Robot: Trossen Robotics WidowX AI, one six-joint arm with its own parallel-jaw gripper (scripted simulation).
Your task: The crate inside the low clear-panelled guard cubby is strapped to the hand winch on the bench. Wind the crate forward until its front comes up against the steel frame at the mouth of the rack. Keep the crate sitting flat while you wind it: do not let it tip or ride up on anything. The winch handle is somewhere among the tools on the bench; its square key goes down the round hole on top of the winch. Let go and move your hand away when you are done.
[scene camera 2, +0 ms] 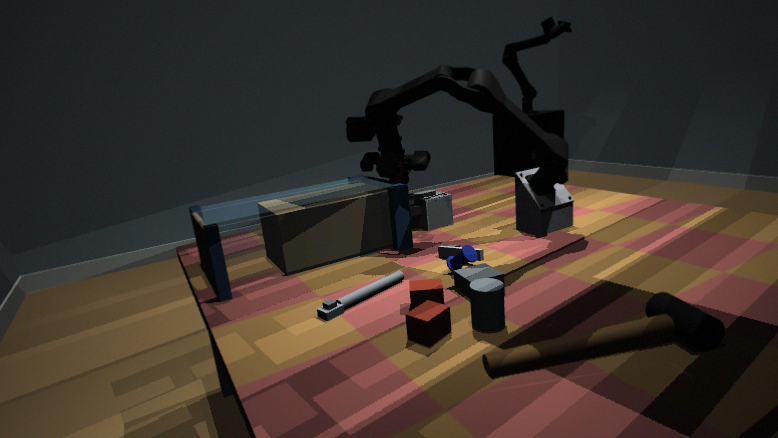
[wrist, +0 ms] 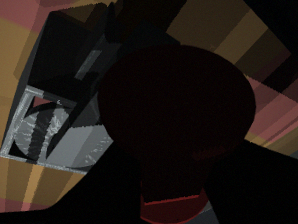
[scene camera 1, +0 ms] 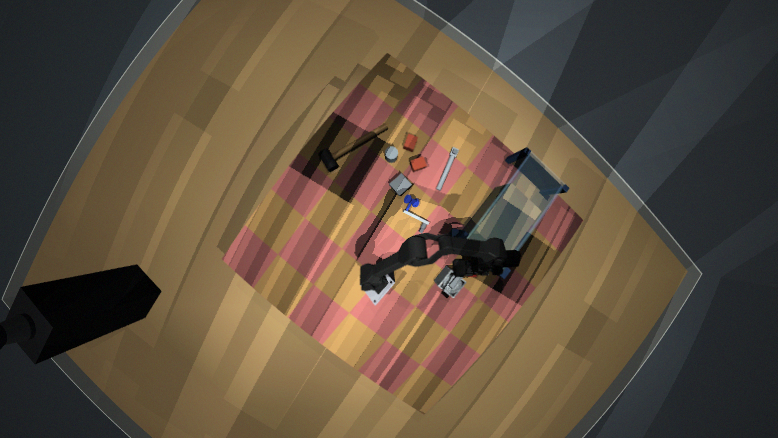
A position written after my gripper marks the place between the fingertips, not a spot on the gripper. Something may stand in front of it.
Note:
In view: my gripper (scene camera 2: 401, 185), a hammer (scene camera 2: 666, 314), a grey block (scene camera 2: 463, 277), a grey winch (scene camera 2: 436, 211) and a clear-panelled cubby (scene camera 2: 247, 243).
My gripper also shows in the wrist view (wrist: 160, 131). The clear-panelled cubby shows as well in scene camera 1 (scene camera 1: 515, 204). The wrist view does not show the hammer: it is out of frame. The wrist view does not show the grey block: it is out of frame.

